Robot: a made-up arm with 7 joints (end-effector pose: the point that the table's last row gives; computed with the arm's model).
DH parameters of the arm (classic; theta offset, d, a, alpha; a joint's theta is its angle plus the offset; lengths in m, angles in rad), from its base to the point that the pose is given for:
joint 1: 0 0.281 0 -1.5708
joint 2: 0 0 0 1.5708
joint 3: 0 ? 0.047 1.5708
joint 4: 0 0 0.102 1.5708
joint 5: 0 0.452 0 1.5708
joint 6: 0 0 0.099 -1.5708
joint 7: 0 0.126 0 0
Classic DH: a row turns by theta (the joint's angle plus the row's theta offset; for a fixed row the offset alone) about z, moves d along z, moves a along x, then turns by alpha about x.
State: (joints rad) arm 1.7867 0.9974 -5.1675 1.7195 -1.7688 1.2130 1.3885
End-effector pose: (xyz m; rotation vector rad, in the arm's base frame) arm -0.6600 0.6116 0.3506 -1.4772 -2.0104 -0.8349
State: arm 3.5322 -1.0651 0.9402 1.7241 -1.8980 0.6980 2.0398
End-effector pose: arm 0.5505 -0.3259 0.9274 0.2346 -0.1740 0.7989
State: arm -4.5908 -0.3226 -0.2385 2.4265 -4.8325 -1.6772 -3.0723
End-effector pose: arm 0.1657 -0.0872 1.0749 2.1004 0.0869 1.7714
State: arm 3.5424 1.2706 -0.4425 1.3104 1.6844 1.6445 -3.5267
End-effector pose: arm -0.5930 -0.1017 -0.1648 1.7868 -0.8877 0.8083
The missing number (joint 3, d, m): 0.454
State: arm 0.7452 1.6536 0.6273 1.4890 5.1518 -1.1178 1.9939
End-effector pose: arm 0.1443 0.6706 -0.0700 -1.5415 0.3392 0.9571
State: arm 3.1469 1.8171 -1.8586 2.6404 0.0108 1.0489 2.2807
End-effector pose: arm -0.9928 0.2813 0.1185 -1.1155 -0.7735 -0.8670
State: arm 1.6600 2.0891 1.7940 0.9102 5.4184 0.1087 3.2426
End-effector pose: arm -0.6015 0.2338 0.3449 1.2200 -0.2220 -1.1874
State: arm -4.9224 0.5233 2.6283 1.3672 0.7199 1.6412 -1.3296
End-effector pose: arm -0.2657 -0.2503 0.8544 2.2848 -0.9652 1.2067
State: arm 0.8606 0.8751 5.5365 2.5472 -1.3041 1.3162 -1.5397
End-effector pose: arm 0.7677 0.4664 0.7823 0.6525 1.0770 -0.6391
